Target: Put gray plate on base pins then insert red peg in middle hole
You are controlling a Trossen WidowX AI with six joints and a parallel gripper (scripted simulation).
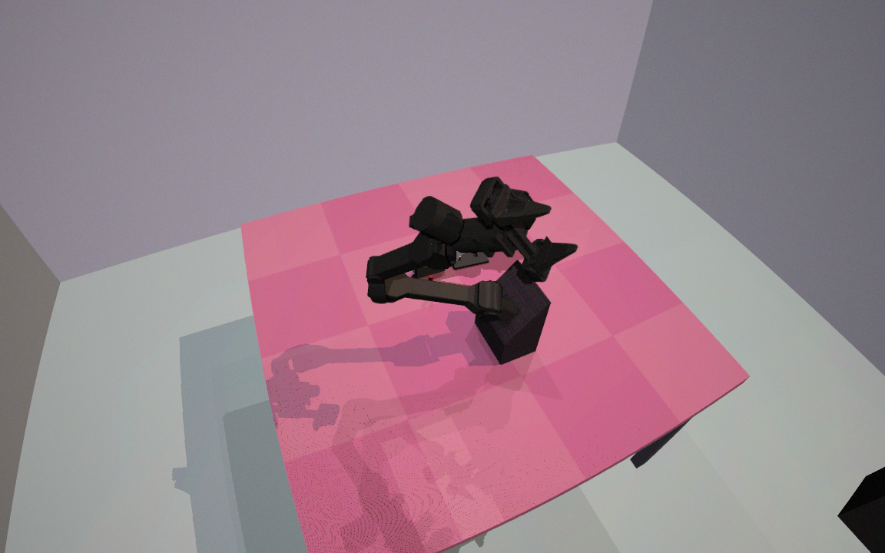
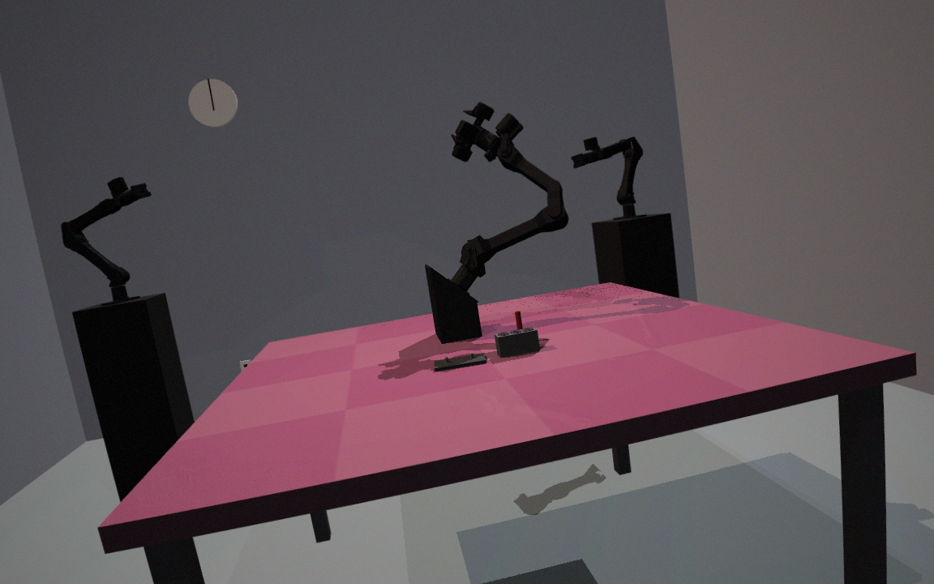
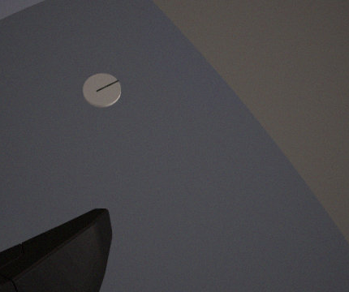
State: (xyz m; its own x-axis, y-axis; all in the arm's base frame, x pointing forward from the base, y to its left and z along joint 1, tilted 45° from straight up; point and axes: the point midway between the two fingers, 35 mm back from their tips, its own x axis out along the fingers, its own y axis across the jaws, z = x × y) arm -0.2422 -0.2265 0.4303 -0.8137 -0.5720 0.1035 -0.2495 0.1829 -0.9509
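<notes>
Right now the gray plate is 58 cm ahead of my gripper tip, 8 cm to the right of it and 60 cm below it. The rest, counted from my gripper tip: red peg 48 cm ahead, 4 cm to the right, 60 cm below.
</notes>
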